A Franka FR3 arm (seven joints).
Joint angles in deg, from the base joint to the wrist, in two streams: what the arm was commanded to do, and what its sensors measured. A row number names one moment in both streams.
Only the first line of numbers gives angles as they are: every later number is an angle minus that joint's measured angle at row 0.
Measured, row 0:
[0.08, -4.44, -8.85, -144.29, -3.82, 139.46, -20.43]
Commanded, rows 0 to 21:
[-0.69, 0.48, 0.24, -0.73, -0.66, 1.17, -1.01]
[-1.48, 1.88, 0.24, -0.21, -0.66, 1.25, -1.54]
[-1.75, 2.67, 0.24, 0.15, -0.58, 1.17, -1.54]
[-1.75, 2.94, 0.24, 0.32, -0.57, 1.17, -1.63]
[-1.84, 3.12, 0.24, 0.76, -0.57, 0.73, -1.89]
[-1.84, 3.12, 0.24, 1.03, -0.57, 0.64, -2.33]
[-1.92, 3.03, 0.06, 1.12, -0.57, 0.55, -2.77]
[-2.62, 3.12, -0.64, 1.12, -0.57, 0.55, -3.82]
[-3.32, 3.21, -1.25, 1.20, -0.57, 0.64, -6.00]
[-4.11, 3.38, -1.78, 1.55, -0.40, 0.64, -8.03]
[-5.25, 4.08, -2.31, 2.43, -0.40, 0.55, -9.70]
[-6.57, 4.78, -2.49, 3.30, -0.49, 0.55, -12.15]
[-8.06, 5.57, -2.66, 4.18, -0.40, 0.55, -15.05]
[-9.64, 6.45, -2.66, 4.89, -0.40, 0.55, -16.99]
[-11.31, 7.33, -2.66, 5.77, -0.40, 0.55, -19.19]
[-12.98, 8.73, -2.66, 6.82, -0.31, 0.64, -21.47]
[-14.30, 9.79, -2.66, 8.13, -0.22, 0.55, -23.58]
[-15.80, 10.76, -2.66, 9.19, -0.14, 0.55, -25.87]
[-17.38, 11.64, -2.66, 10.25, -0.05, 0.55, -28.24]
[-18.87, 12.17, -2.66, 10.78, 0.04, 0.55, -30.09]
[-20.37, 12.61, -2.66, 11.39, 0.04, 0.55, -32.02]
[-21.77, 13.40, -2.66, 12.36, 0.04, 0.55, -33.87]
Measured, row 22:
[-16.79, 8.12, -2.87, 9.27, 0.07, 0.17, -28.14]
